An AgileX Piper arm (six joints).
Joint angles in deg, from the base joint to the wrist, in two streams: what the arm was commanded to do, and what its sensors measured. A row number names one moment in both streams.
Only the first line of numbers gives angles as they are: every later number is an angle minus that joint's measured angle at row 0.
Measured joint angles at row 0:
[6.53, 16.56, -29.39, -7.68, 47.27, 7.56]
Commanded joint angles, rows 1 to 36:
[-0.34, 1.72, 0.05, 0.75, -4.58, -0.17]
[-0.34, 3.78, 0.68, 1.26, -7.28, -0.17]
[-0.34, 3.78, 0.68, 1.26, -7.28, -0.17]
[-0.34, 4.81, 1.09, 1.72, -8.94, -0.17]
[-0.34, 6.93, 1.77, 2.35, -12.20, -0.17]
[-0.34, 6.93, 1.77, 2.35, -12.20, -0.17]
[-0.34, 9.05, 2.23, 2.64, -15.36, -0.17]
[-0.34, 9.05, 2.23, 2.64, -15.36, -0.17]
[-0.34, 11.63, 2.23, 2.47, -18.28, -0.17]
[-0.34, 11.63, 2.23, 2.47, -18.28, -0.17]
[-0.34, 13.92, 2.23, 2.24, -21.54, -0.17]
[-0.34, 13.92, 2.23, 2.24, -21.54, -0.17]
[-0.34, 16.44, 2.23, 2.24, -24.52, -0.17]
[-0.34, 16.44, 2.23, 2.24, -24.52, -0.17]
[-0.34, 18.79, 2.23, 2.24, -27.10, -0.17]
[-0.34, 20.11, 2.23, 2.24, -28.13, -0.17]
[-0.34, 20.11, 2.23, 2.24, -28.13, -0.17]
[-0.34, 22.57, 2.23, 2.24, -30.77, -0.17]
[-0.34, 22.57, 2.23, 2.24, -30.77, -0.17]
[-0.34, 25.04, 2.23, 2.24, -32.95, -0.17]
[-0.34, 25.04, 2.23, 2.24, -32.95, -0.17]
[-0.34, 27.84, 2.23, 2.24, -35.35, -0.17]
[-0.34, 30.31, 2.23, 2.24, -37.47, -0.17]
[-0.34, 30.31, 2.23, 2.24, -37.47, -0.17]
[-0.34, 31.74, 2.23, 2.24, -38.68, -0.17]
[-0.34, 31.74, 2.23, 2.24, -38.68, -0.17]
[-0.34, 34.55, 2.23, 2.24, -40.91, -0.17]
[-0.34, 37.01, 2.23, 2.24, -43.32, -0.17]
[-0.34, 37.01, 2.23, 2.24, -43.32, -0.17]
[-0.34, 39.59, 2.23, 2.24, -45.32, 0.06]
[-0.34, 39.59, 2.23, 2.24, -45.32, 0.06]
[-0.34, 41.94, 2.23, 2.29, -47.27, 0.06]
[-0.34, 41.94, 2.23, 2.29, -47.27, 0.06]
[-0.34, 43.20, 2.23, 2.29, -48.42, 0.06]
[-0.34, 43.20, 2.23, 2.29, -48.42, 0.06]
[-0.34, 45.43, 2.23, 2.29, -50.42, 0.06]
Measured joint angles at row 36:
[0.00, 43.94, 2.17, 2.47, -47.73, 0.00]
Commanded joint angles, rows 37 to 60:
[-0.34, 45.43, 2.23, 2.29, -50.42, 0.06]
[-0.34, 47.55, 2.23, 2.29, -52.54, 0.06]
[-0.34, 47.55, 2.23, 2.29, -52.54, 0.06]
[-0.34, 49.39, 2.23, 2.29, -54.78, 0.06]
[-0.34, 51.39, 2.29, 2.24, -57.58, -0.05]
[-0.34, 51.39, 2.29, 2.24, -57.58, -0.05]
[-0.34, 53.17, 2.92, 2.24, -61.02, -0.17]
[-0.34, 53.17, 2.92, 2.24, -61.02, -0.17]
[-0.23, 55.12, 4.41, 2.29, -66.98, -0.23]
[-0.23, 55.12, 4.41, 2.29, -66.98, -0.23]
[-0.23, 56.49, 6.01, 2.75, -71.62, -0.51]
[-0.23, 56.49, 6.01, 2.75, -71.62, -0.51]
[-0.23, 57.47, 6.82, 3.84, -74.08, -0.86]
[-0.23, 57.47, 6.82, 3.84, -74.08, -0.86]
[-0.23, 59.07, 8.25, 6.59, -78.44, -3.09]
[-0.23, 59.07, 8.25, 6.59, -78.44, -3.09]
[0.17, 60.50, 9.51, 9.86, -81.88, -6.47]
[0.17, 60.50, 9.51, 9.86, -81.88, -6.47]
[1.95, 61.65, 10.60, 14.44, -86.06, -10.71]
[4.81, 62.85, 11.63, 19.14, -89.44, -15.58]
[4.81, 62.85, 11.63, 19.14, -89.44, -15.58]
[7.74, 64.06, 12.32, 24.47, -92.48, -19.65]
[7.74, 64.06, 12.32, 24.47, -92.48, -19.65]
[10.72, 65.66, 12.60, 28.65, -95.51, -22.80]
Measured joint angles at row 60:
[7.56, 64.23, 12.14, 22.52, -90.53, -17.19]
